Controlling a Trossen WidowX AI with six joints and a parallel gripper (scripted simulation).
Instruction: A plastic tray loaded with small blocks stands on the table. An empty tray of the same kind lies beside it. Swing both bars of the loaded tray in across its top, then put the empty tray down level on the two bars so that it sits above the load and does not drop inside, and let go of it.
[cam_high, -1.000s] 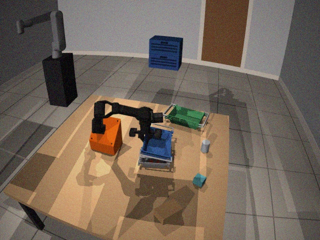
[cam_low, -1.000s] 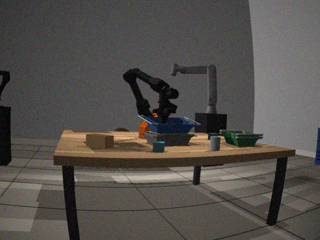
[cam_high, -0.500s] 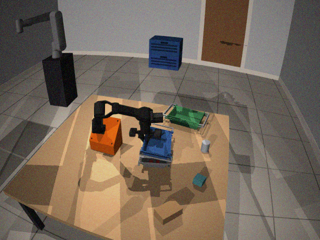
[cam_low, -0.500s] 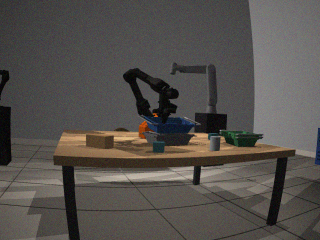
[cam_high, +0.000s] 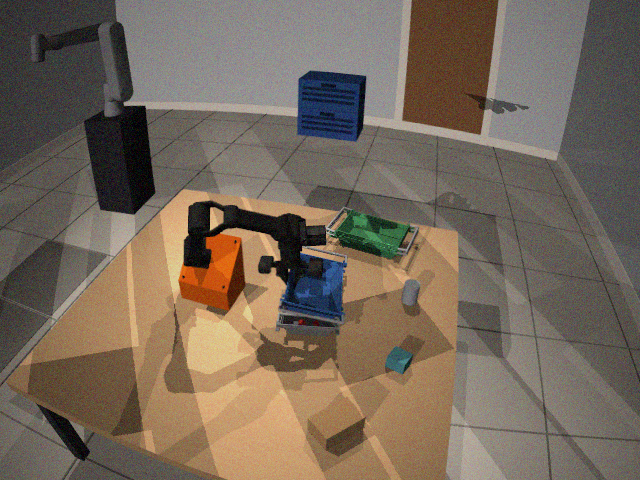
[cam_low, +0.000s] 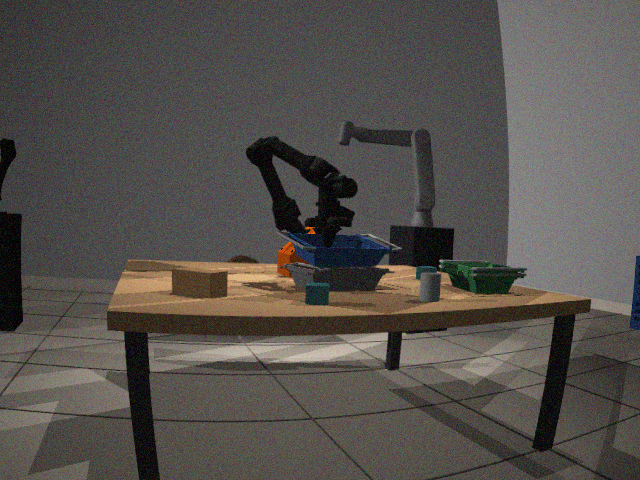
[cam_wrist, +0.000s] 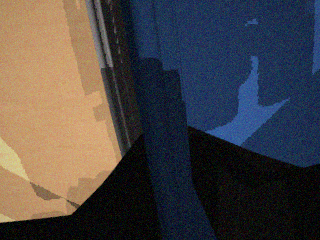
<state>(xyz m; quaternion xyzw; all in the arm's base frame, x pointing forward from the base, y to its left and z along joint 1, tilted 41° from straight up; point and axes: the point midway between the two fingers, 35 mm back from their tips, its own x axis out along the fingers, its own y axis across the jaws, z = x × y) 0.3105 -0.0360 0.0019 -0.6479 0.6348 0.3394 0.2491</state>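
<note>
My gripper tip is now 7 cm short of the blue tray, 1 cm to the right of it and 2 cm below it. The rest, counted from my gripper tip: tan box: 21 cm ahead, 42 cm to the right, 7 cm below; grey cylinder: 37 cm ahead, 14 cm to the left, 7 cm below.
</note>
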